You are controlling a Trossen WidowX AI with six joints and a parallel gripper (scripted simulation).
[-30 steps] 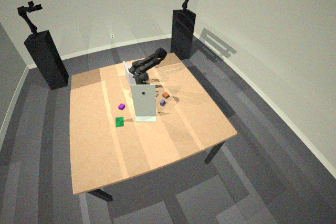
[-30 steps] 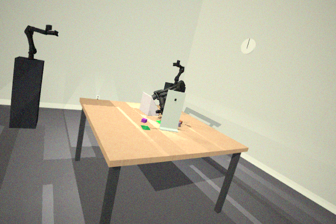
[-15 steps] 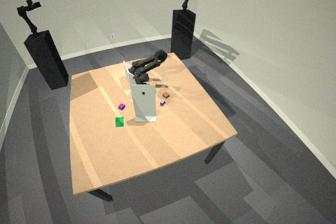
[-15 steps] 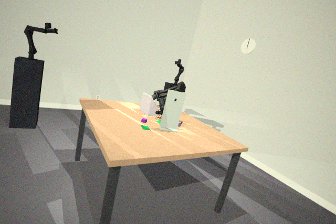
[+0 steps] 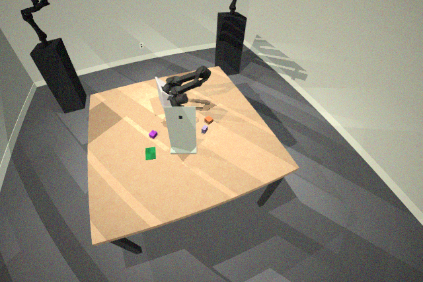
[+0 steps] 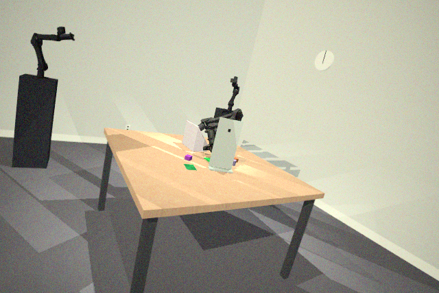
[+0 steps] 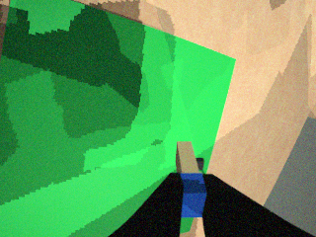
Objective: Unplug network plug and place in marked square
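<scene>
Now: the green marked square 40 mm below my gripper tip and 10 mm behind it. The rest, counted from my gripper tip: grey panel 160 mm ahead, 130 mm above, 40 mm to the right; lilac block 140 mm to the left, 60 mm ahead, 20 mm below; orange block 200 mm to the left, 20 mm below, 10 mm behind.
</scene>
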